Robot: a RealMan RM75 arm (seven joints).
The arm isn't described. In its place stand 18 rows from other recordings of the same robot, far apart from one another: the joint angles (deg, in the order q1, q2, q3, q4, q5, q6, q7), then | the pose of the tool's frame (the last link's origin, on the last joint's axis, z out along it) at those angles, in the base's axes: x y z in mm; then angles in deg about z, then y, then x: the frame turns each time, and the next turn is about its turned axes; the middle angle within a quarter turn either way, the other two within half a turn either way.
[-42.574 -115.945 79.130 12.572 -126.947 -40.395 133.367] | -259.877, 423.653, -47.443, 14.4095, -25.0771, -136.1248
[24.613 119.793 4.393 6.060 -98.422 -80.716 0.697] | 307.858, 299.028, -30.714, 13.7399, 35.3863, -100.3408
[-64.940 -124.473 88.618 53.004 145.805 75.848 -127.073] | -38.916, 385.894, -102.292, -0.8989, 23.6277, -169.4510
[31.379 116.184 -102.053 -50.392 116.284 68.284 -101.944] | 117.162, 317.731, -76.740, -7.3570, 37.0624, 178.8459
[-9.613 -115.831 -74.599 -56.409 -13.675 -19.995 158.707] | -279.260, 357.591, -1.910, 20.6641, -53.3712, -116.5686
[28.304 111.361 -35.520 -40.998 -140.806 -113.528 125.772] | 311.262, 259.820, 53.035, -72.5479, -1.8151, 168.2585
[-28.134 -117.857 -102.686 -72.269 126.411 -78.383 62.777] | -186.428, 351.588, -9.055, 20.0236, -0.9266, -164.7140
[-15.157 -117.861 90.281 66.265 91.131 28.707 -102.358] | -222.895, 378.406, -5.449, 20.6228, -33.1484, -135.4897
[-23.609 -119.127 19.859 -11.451 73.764 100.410 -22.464] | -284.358, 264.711, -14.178, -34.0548, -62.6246, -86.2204
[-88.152 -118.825 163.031 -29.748 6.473 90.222 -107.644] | -23.597, 433.607, -25.992, 28.0134, -7.8300, 177.0890
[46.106 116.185 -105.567 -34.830 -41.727 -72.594 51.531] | 65.262, 350.220, -72.429, 18.2673, 46.9357, -165.0855
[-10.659 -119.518 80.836 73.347 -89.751 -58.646 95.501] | -198.010, 331.266, 6.054, 3.2327, -27.6066, -146.6131
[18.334 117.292 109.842 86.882 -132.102 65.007 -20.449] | 212.744, 368.397, 75.492, -53.5958, 32.2184, -150.1263
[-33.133 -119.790 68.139 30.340 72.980 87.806 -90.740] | -173.458, 335.337, -32.421, 46.5680, -47.6650, 158.0836
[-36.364 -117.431 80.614 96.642 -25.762 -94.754 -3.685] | -118.466, 359.214, 50.004, 57.9003, -9.7899, -143.4157
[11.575 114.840 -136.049 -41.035 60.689 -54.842 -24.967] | 302.184, 304.373, -33.352, -0.2426, 35.0277, -94.7147
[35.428 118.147 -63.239 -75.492 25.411 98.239 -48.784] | 218.554, 354.820, 50.404, -41.6890, -15.1394, -154.2799
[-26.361 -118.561 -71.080 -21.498 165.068 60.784 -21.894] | -259.572, 368.084, -19.820, -9.0305, -54.1370, -105.5361
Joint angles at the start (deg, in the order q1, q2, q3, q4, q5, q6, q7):
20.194 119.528 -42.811 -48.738 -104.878 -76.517 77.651
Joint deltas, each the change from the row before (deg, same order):
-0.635 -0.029 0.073 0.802 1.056 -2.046 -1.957
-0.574 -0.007 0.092 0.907 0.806 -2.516 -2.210
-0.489 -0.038 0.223 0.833 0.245 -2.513 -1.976
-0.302 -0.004 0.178 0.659 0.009 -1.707 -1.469
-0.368 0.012 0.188 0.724 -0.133 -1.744 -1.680
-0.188 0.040 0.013 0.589 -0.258 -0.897 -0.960
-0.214 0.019 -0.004 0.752 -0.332 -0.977 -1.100
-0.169 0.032 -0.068 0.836 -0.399 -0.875 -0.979
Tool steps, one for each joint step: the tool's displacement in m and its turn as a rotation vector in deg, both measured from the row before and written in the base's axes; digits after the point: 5 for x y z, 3 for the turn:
0.00007 -0.00685 -0.00231 -0.551 0.867 1.691
-0.00071 -0.00779 -0.00315 -0.859 0.858 2.155
-0.00027 -0.00780 -0.00283 -1.011 0.621 2.006
-0.00008 -0.00553 -0.00236 -0.723 0.367 1.416
0.00037 -0.00626 -0.00273 -0.745 0.271 1.484
0.00047 -0.00391 -0.00278 -0.653 0.120 0.737
0.00076 -0.00458 -0.00326 -0.777 0.136 0.781
0.00070 -0.00449 -0.00378 -0.901 0.182 0.652

